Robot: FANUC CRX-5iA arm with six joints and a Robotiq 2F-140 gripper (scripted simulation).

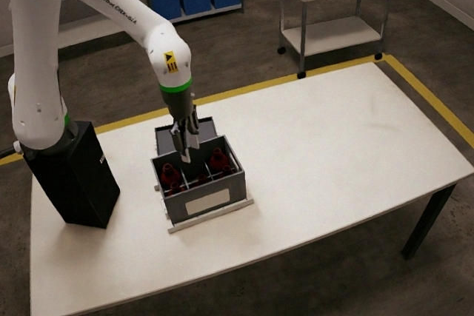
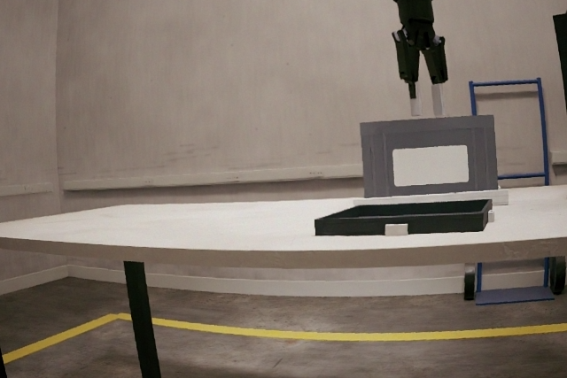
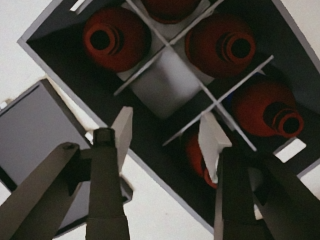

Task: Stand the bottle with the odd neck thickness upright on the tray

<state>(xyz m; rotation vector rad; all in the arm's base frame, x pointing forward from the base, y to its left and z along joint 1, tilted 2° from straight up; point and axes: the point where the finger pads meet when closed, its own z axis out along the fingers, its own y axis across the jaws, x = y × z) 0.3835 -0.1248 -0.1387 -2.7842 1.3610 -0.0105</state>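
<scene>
Right now the crate is 13 cm below my hand and 4 cm to the right of it. Round my hand: dark tray 24 cm to the left, 20 cm below, 6 cm ahead; then bottle 13 cm below, 9 cm behind, 1 cm to the left.
</scene>
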